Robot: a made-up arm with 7 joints. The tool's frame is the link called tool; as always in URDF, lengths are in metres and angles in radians. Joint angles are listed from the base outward.
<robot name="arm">
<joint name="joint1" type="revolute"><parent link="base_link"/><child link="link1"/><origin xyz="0 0 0.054" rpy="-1.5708 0 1.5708"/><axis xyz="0 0 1"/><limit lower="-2.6" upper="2.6"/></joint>
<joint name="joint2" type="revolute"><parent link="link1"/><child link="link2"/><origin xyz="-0.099 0.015 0.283" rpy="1.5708 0 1.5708"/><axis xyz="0 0 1"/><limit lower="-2.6" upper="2.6"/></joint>
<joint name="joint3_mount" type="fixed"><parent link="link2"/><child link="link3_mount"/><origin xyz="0.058 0.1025 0.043" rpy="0 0 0"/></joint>
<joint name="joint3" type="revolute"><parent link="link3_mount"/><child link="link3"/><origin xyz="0.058 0.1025 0.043" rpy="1.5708 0 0"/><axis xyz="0 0 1"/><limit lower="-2.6" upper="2.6"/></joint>
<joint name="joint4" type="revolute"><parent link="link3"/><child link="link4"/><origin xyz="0.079 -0.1 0.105" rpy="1.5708 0 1.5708"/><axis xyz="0 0 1"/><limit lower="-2.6" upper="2.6"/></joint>
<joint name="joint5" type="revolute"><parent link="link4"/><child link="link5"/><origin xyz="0.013 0.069 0.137" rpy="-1.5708 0 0"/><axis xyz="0 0 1"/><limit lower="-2.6" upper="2.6"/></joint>
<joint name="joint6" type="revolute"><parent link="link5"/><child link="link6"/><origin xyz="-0.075 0.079 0.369" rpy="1.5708 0 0"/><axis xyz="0 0 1"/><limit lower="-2.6" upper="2.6"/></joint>
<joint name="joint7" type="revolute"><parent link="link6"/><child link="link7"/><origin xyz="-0.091 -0.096 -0.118" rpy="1.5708 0 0"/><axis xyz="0 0 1"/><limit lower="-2.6" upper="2.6"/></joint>
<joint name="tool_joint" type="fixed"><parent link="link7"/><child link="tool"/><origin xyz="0.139 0.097 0" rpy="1.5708 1.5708 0"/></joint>
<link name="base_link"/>
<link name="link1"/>
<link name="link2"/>
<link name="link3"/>
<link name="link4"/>
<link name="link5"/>
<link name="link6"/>
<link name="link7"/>
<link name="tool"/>
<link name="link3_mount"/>
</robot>
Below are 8 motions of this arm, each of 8 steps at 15 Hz.
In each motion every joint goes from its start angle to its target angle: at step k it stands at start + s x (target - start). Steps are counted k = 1, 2, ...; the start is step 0. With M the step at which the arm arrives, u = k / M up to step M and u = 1 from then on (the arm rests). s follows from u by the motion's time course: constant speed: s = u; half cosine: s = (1 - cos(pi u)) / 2; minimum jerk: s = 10 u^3 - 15 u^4 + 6 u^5.
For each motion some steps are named. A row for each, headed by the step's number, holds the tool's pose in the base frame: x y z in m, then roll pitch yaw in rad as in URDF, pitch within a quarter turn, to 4 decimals.
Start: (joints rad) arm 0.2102 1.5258 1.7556 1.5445 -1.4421 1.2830 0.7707
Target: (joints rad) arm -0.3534 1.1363 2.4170 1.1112 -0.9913 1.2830 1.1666
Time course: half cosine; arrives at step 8
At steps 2, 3, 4, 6, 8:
2: -0.7642 0.3020 -0.0209 2.6147 -0.2077 -2.1831
3: -0.7100 0.3330 -0.0355 2.6316 -0.1229 -2.3150
4: -0.6397 0.3658 -0.0348 2.6102 -0.0248 -2.4845
6: -0.5038 0.3994 0.0093 2.4504 0.1092 -2.8447
8: -0.4495 0.3988 0.0385 2.3443 0.1296 -3.0099

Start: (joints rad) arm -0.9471 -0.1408 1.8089 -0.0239 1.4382 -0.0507 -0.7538
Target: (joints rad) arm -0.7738 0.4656 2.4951 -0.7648 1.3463 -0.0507 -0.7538
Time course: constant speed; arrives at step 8
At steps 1, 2, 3, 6, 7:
1: -0.0036 0.3943 0.0692 -1.2740 -0.0300 -0.1853
2: -0.0121 0.3681 0.0808 -1.2254 0.0002 -0.2140
3: -0.0174 0.3387 0.0869 -1.1834 0.0434 -0.2473
6: -0.0207 0.2371 0.0693 -1.1198 0.2393 -0.3744
7: -0.0210 0.2006 0.0516 -1.1270 0.3210 -0.4294

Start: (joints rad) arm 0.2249 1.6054 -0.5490 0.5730 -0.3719 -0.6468 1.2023
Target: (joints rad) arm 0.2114 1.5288 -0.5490 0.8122 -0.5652 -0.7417 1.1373
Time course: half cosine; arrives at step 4
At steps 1, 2, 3, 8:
1: -0.2169 -0.5227 -0.0012 2.0487 1.1596 -2.1941
2: -0.1961 -0.5214 0.0247 2.1570 1.1017 -2.0692
3: -0.1786 -0.5189 0.0515 2.2427 1.0351 -1.9752
8: -0.1723 -0.5176 0.0628 2.2730 1.0055 -1.9439

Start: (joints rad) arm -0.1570 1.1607 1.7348 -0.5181 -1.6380 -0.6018 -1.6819
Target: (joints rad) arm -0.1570 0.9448 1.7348 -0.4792 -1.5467 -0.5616 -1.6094
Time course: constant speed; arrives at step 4
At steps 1, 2, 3, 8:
1: -0.0076 0.0058 0.1342 2.2031 0.3766 0.6351
2: -0.0165 0.0008 0.1403 2.1724 0.3343 0.6037
3: -0.0255 -0.0038 0.1458 2.1441 0.2912 0.5744
8: -0.0344 -0.0082 0.1506 2.1181 0.2475 0.5469

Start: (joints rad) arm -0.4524 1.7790 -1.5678 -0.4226 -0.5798 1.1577 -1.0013
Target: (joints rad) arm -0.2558 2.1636 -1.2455 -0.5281 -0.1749 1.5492 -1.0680
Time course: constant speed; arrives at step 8
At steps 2, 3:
2: -0.7103 0.0656 -0.0740 0.3505 0.6407 0.9954
3: -0.7116 0.0751 -0.0559 0.3664 0.7194 0.9254

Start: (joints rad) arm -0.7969 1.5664 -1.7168 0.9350 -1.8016 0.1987 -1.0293
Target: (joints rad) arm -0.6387 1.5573 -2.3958 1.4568 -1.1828 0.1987 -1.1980
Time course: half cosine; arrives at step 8
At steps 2, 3, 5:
2: -0.0885 0.0930 -0.3303 -1.4299 0.1149 0.7191
3: -0.0493 0.1306 -0.2763 -1.3956 -0.0018 0.7248
5: -0.0089 0.2348 -0.1261 -1.2854 -0.2820 0.7994

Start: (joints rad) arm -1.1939 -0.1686 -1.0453 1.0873 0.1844 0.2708 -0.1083
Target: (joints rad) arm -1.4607 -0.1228 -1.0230 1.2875 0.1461 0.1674 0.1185
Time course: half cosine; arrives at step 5
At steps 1, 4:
1: -0.2580 -0.2861 -0.1783 0.3556 0.2108 -1.5004
4: -0.3224 -0.2194 -0.2747 0.1251 0.4315 -1.5489

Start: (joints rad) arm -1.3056 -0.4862 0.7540 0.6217 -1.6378 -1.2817 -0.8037
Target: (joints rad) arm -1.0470 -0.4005 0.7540 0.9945 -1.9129 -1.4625 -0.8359
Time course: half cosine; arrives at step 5
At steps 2, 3, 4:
2: 0.1421 0.1030 -0.0309 1.4084 -0.1679 1.1067
3: 0.1613 0.1315 -0.0790 1.4776 -0.0504 1.2602
4: 0.1722 0.1528 -0.1242 1.5567 0.0324 1.3859

